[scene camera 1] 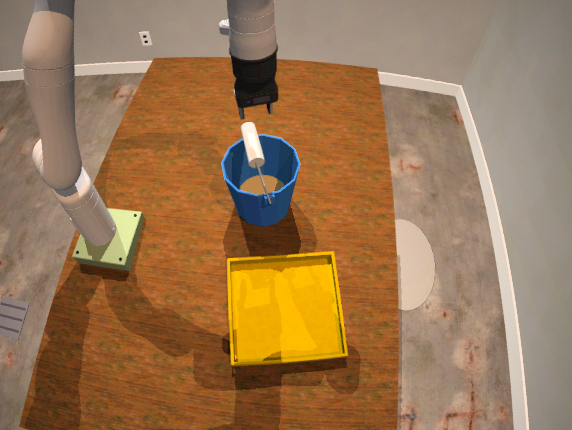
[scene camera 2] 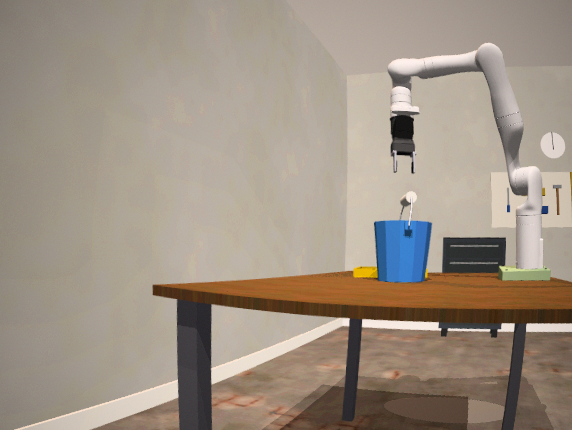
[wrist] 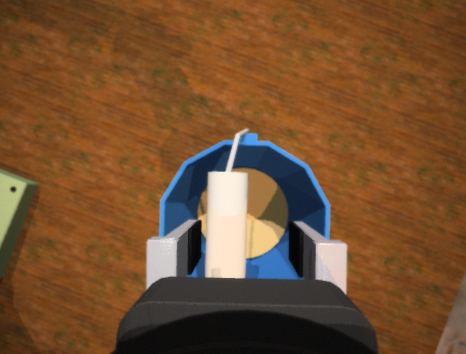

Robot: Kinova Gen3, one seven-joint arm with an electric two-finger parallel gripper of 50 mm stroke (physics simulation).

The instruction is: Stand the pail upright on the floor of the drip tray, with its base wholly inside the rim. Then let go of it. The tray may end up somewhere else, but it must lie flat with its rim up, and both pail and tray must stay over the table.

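Pixels of known places: gripper, fingertip midpoint: (scene camera 1: 255, 113) (scene camera 2: 404, 172) (wrist: 244, 239); arm's base, origin of the base link: (scene camera 1: 101, 231) (scene camera 2: 528, 267).
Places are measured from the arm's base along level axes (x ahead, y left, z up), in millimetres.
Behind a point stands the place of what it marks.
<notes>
The blue pail (scene camera 1: 263, 212) {x 439, y 80, z 49 mm} (scene camera 2: 402, 252) {x 409, y 239, z 47 mm} (wrist: 302, 195) {x 481, y 213, z 74 mm} stands upright on the wooden table, outside the drip tray. Its wire handle is raised, with a white cylindrical grip (scene camera 1: 252, 145) {x 413, y 137, z 225 mm} (scene camera 2: 411, 197) {x 390, y 209, z 207 mm} (wrist: 227, 225) {x 406, y 165, z 225 mm} above the rim. The yellow drip tray (scene camera 1: 285, 310) {x 515, y -130, z -34 mm} (scene camera 2: 365, 272) {x 576, y 16, z -22 mm} lies flat with its rim up; it does not show in the wrist view. My gripper (scene camera 1: 256, 115) {x 418, y 170, z 288 mm} (scene camera 2: 404, 172) {x 418, y 170, z 288 mm} (wrist: 244, 239) {x 418, y 170, z 288 mm} is open and empty, pointing down above the grip without touching it. In the wrist view the grip appears between the fingers, nearer the left one, its length running roughly parallel to them.
The arm's pale green base (scene camera 1: 125, 230) {x 72, y 14, z -3 mm} (scene camera 2: 525, 274) {x 21, y 77, z -19 mm} (wrist: 12, 215) {x 99, y 26, z -5 mm} sits at the table's left side in scene camera 1. The wooden table (scene camera 1: 185, 210) {x 214, y 113, z -38 mm} (scene camera 2: 300, 295) {x 506, y 729, z -38 mm} (wrist: 100, 100) {x 144, y 241, z -38 mm} has its right edge beyond the pail and tray in that view. A dark drawer cabinet (scene camera 2: 474, 255) stands behind the table.
</notes>
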